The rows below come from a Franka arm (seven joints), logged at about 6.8 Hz.
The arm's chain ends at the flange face. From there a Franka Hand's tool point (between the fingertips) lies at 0.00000 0.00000 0.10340 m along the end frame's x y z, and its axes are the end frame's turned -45 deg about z.
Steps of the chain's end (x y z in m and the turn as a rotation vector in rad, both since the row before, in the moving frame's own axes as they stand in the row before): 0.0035 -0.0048 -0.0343 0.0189 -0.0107 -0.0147; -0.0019 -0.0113 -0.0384 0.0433 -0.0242 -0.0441; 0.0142 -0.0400 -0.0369 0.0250 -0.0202 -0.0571; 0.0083 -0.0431 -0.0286 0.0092 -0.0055 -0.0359; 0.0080 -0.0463 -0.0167 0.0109 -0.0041 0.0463; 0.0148 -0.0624 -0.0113 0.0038 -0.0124 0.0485; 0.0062 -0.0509 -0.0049 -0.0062 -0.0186 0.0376; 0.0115 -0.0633 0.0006 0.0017 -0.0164 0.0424
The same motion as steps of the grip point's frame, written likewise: 0.0065 -0.0031 -0.0343 0.0209 0.0058 -0.0147; 0.0079 -0.0143 -0.0385 0.0477 0.0135 -0.0441; 0.0386 -0.0216 -0.0370 0.0320 0.0034 -0.0571; 0.0366 -0.0257 -0.0286 0.0104 0.0026 -0.0359; 0.0389 -0.0282 -0.0167 0.0106 0.0048 0.0463; 0.0540 -0.0349 -0.0113 0.0115 -0.0061 0.0485; 0.0386 -0.0325 -0.0049 0.0088 -0.0175 0.0376; 0.0518 -0.0380 0.0006 0.0128 -0.0104 0.0424
